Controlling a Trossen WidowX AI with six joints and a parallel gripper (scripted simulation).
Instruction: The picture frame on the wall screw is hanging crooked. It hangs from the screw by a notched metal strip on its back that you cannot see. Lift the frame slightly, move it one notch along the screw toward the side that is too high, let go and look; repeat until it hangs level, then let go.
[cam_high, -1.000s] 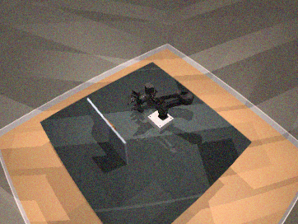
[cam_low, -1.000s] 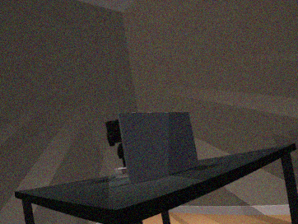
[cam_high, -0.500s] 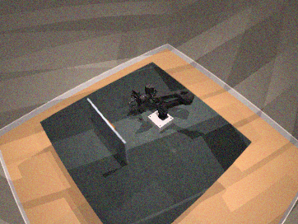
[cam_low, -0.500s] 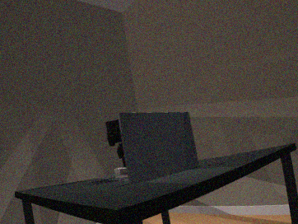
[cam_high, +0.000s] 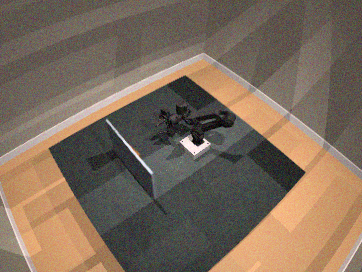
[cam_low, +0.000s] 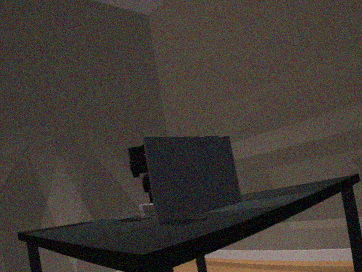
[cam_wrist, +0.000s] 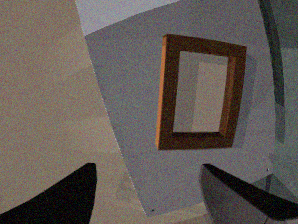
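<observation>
My gripper tip is 20 cm short of the brown wooden picture frame, 9 cm above it and 3 cm to the right of it. Round my gripper tip: wall panel: 21 cm ahead, 10 cm below, 2 cm to the left.
</observation>
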